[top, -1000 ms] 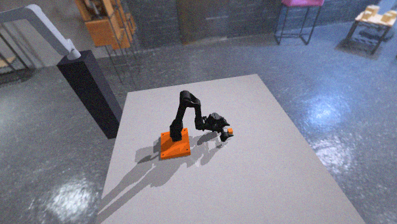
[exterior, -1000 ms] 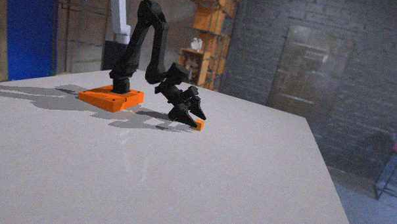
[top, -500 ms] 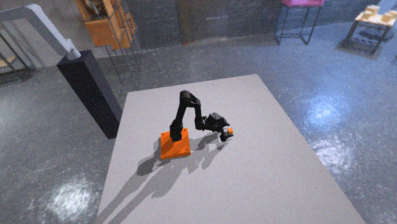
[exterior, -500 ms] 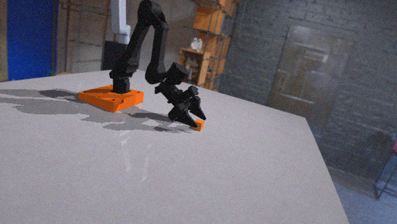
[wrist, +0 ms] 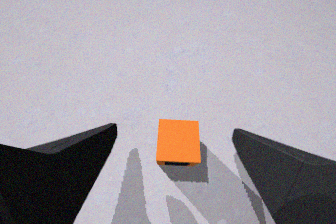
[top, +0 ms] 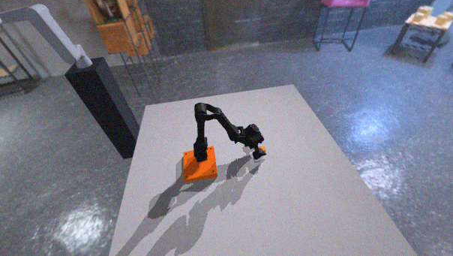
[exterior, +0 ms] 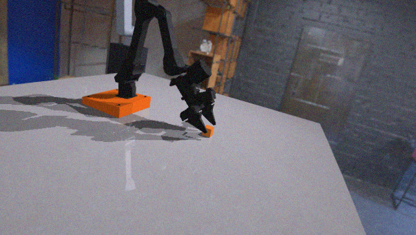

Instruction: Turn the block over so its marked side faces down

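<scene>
The orange block lies 10 mm behind my gripper tip and 10 mm below it.
</scene>
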